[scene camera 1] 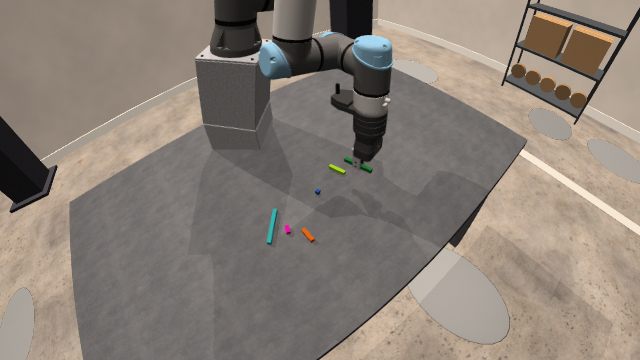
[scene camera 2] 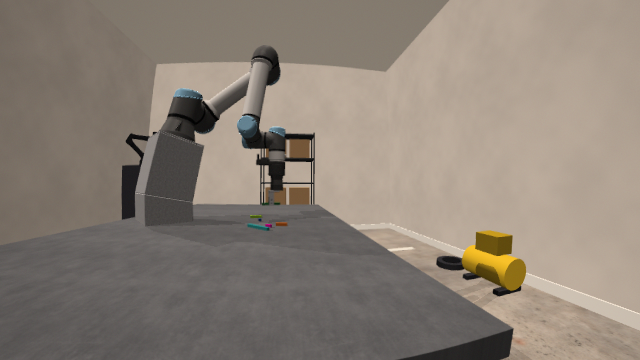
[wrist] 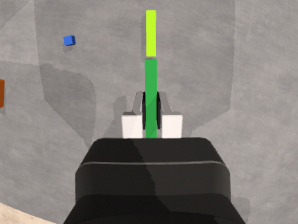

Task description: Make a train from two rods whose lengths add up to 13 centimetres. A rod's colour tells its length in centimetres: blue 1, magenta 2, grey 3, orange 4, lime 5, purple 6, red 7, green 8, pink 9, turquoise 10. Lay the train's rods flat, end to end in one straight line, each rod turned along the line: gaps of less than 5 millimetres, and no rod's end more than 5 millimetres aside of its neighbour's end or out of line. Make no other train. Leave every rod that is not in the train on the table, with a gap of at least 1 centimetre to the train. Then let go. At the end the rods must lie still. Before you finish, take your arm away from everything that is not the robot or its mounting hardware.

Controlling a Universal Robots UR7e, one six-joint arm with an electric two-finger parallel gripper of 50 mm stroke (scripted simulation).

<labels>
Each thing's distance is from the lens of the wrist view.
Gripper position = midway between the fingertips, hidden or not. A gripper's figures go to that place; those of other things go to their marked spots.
my gripper (wrist: pixel 150 103): 16 cm
green rod (wrist: pixel 150 64): 15 cm
</labels>
